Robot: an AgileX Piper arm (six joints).
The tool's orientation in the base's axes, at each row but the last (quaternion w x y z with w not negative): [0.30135, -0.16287, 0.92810, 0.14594]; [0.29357, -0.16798, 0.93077, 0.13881]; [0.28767, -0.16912, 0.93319, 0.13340]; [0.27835, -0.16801, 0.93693, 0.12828]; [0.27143, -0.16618, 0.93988, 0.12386]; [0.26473, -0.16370, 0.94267, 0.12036]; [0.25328, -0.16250, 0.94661, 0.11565]
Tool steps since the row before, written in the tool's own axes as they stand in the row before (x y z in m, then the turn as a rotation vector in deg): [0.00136, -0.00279, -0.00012, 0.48, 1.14, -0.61]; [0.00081, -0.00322, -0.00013, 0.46, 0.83, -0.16]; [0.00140, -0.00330, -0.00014, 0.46, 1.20, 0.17]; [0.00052, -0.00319, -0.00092, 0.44, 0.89, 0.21]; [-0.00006, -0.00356, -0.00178, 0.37, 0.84, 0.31]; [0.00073, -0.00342, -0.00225, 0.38, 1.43, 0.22]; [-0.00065, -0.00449, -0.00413, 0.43, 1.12, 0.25]
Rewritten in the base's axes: [-0.00001, -0.00286, -0.00121, -1.12, 0.70, 0.38]; [0.00058, -0.00315, -0.00089, -0.76, 0.59, -0.01]; [0.00014, -0.00338, -0.00120, -0.74, 1.04, -0.22]; [0.00038, -0.00334, -0.00001, -0.59, 0.77, -0.29]; [0.00056, -0.00381, 0.00099, -0.47, 0.78, -0.34]; [-0.00035, -0.00402, 0.00100, -0.74, 1.29, -0.19]; [0.00035, -0.00522, 0.00321, -0.65, 1.00, -0.28]
